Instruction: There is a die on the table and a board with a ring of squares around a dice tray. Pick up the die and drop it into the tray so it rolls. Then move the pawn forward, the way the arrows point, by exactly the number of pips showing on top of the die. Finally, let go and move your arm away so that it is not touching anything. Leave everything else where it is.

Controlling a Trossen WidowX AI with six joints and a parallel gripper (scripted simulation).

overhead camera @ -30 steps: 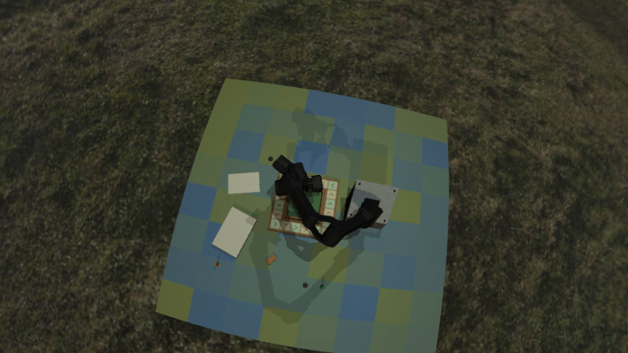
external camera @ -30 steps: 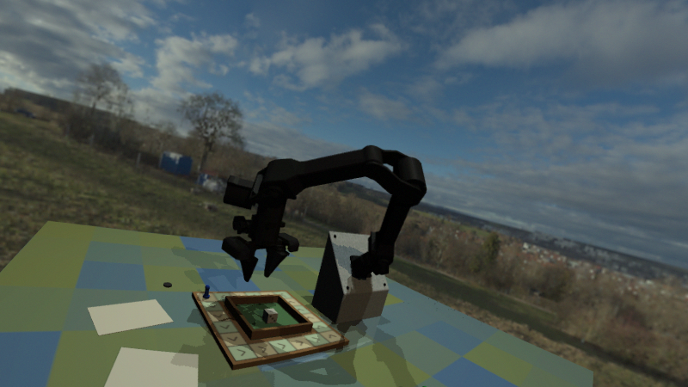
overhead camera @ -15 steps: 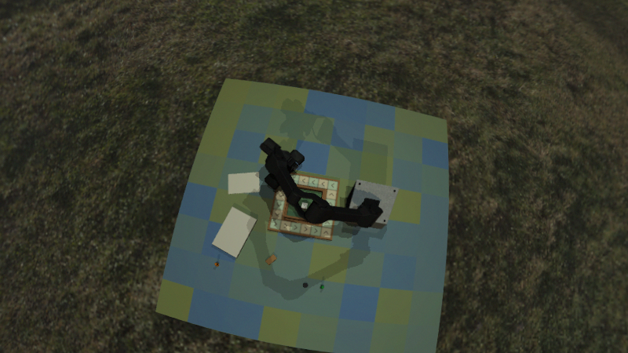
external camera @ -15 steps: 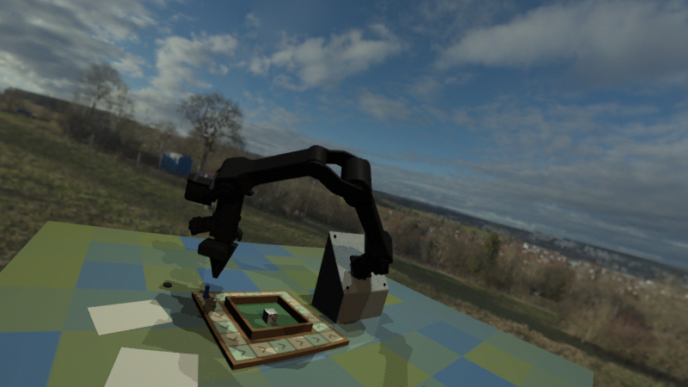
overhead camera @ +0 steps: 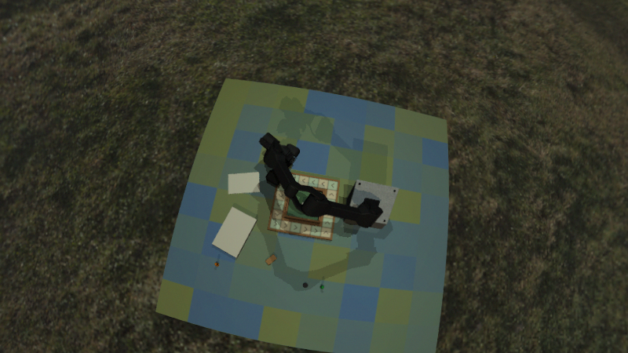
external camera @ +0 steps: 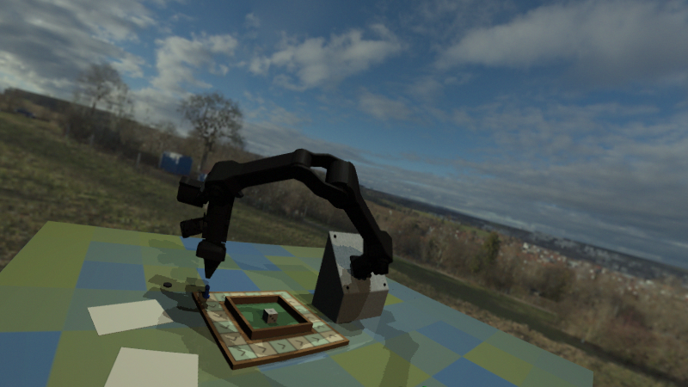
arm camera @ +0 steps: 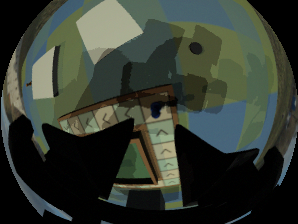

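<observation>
Right now the blue pawn is 50 mm below my gripper tip. The rest, counted from my gripper tip: white die (120 mm to the left, 120 mm behind, 50 mm below); then orange pawn (470 mm to the left, 200 mm ahead, 60 mm below); then tan block (390 mm to the left, 70 mm below, 30 mm behind).
</observation>
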